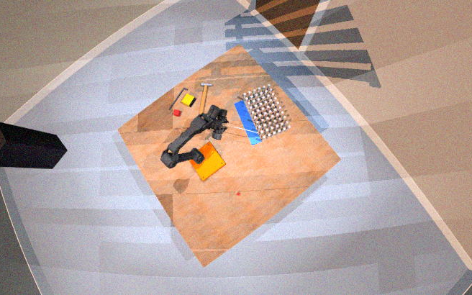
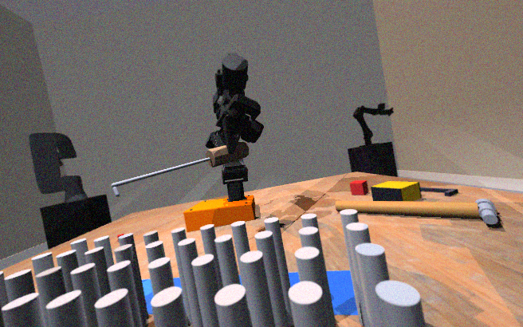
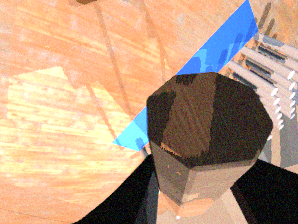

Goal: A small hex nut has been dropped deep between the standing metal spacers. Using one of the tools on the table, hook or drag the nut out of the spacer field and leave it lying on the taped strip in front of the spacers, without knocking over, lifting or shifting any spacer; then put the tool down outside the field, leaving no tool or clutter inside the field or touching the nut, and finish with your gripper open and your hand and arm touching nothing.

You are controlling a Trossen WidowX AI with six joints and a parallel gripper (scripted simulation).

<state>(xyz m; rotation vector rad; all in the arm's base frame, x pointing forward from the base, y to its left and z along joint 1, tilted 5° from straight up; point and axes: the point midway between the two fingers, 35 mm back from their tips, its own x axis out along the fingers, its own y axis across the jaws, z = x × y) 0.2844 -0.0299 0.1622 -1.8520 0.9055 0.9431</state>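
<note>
The blue taped strip lies 150 mm ahead of my gripper tip, 50 mm to the right of it and 190 mm below it. The rest, counted from my gripper tip: tiny red piece 300 mm behind, 350 mm to the right, 180 mm below.
</note>
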